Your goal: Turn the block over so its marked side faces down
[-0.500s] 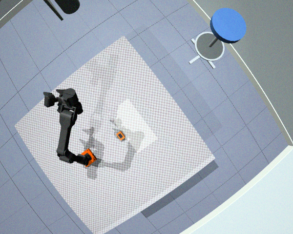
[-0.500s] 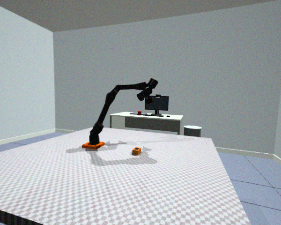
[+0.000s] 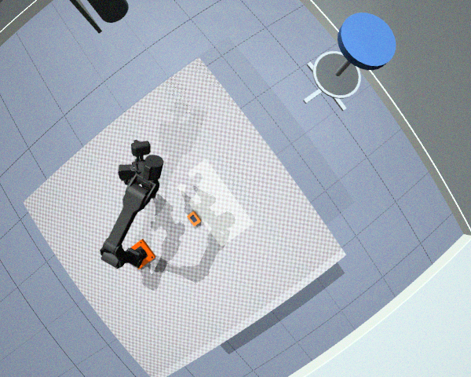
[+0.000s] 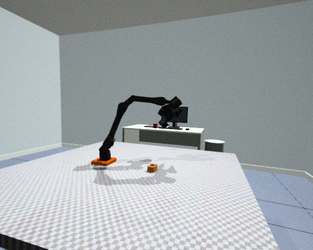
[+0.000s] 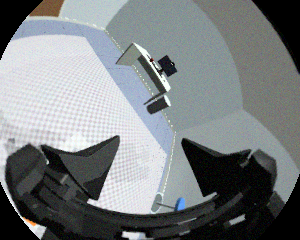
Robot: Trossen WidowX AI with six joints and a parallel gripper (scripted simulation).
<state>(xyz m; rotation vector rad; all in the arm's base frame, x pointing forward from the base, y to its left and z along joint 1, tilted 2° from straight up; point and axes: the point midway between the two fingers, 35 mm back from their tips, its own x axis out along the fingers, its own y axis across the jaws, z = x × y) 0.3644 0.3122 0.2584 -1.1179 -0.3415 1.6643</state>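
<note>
Right now the orange block is 2 cm behind my gripper tip, 35 cm to the right of it and 25 cm below it.
</note>
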